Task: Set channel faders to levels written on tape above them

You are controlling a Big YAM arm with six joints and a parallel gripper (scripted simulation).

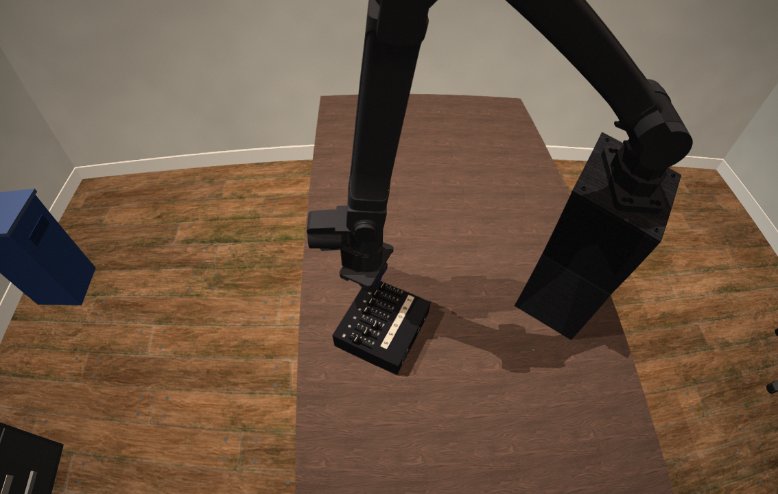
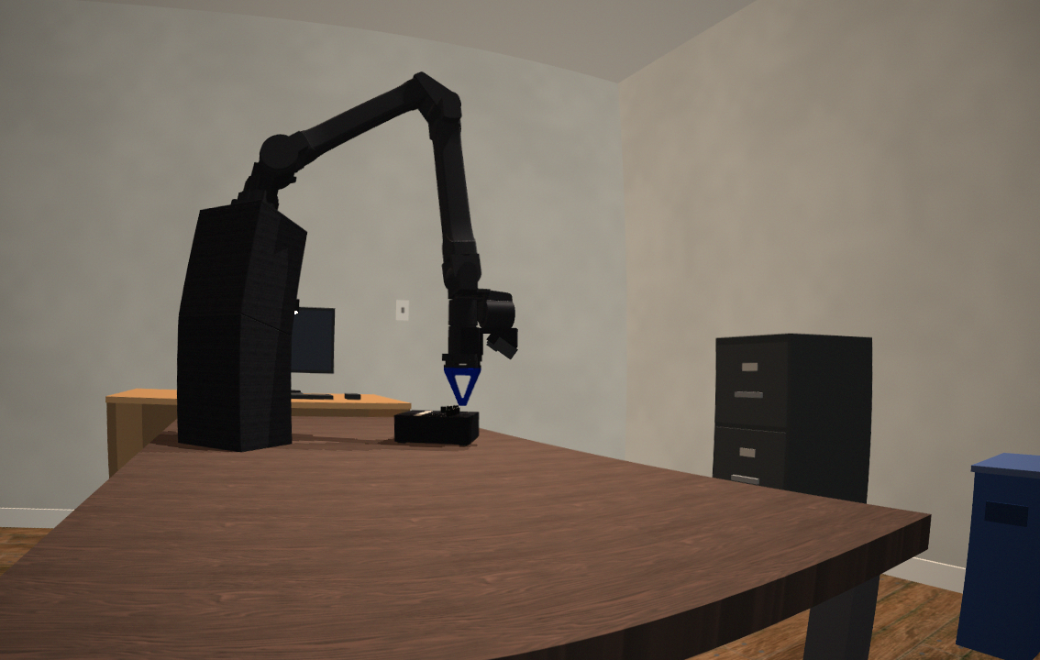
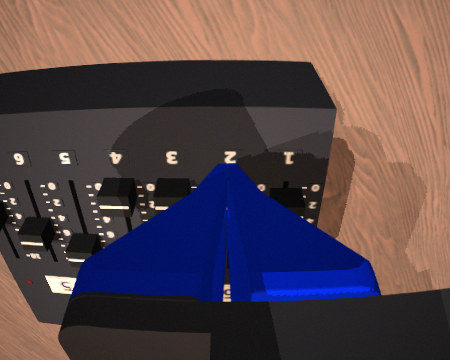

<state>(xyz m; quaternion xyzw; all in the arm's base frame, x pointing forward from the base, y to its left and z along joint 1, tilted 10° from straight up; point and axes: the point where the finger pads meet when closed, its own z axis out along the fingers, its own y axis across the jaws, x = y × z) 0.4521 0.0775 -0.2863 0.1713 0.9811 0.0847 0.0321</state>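
Now: hand 20 mm past the fader 2 and 20 mm above it. From my hand the other things lie so: fader 4 (50 mm to the left, 20 mm below); then fader 1 (30 mm behind, 10 mm to the right, 20 mm below); then fader 3 (10 mm behind, 30 mm to the left, 20 mm below).
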